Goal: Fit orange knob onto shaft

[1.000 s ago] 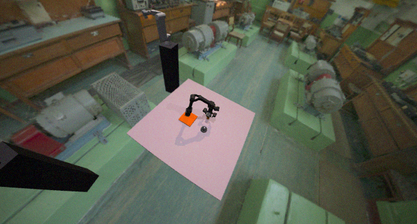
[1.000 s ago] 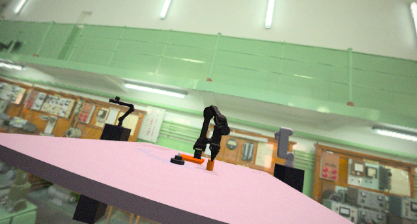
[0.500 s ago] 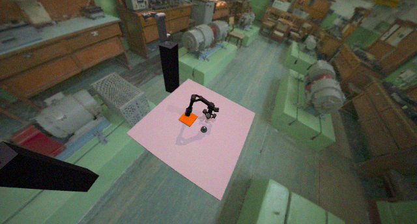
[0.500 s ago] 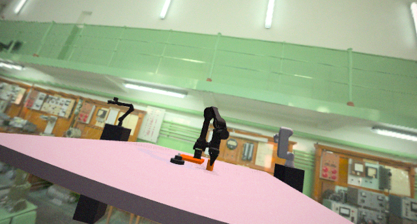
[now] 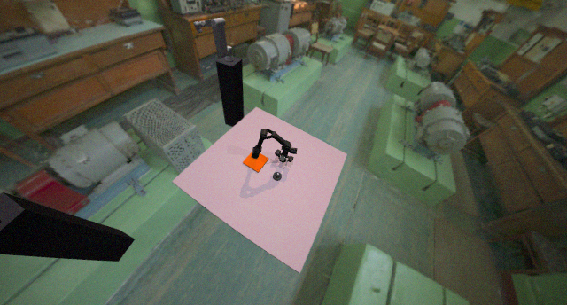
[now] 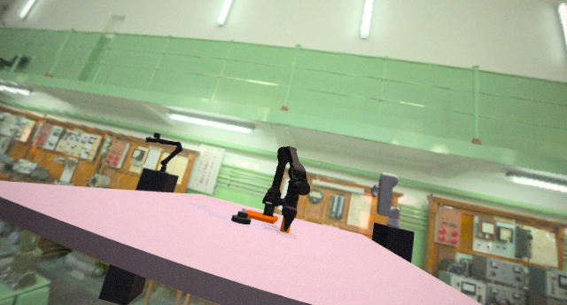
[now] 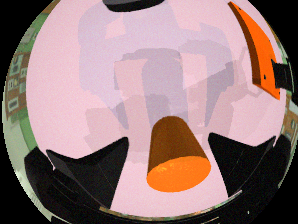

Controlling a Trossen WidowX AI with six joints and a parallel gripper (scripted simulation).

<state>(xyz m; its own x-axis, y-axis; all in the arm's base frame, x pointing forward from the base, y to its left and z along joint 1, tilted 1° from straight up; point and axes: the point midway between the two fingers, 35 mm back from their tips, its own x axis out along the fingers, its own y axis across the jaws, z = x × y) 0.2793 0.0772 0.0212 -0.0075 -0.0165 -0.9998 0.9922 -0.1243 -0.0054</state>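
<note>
Right now the orange knob is 30 mm above my gripper tip. Also, from my gripper tip: round pedestal 200 mm to the right, 20 mm above, 10 mm ahead.
</note>
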